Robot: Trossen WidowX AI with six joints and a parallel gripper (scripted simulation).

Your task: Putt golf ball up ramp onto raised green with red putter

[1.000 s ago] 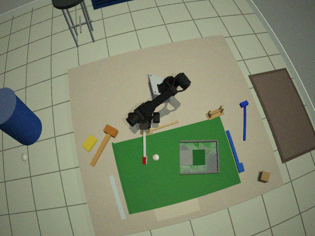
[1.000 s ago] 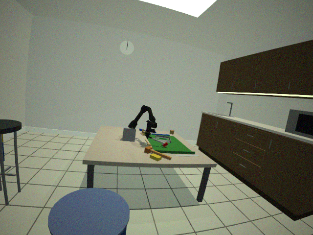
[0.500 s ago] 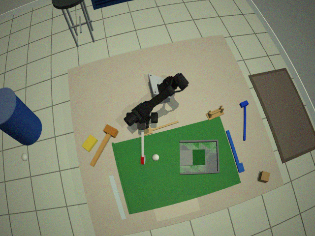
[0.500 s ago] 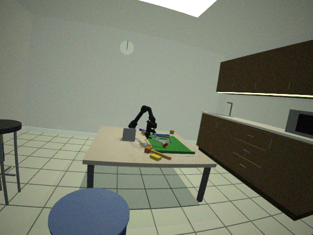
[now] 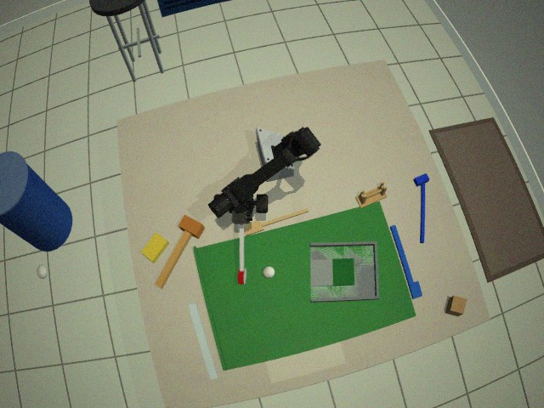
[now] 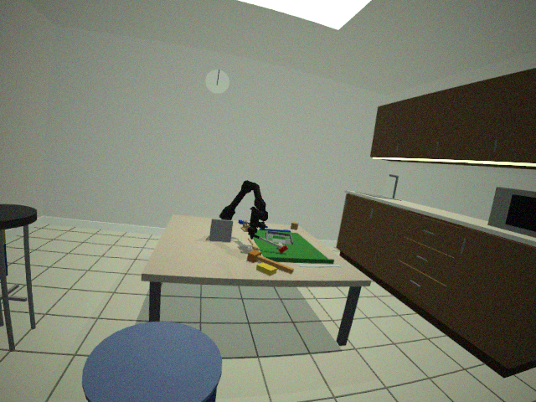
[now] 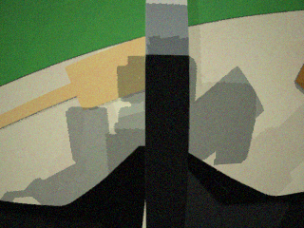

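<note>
Now: the wooden paddle 90 mm to the left of my gripper tip, 70 mm below it and 30 mm ahead of it. Also, from my gripper tip: white golf ball (220 mm ahead, 50 mm to the left, 50 mm below); green mat (300 mm ahead, 170 mm to the left, 70 mm below); yellow block (360 mm to the right, 60 mm below, 50 mm ahead).
</note>
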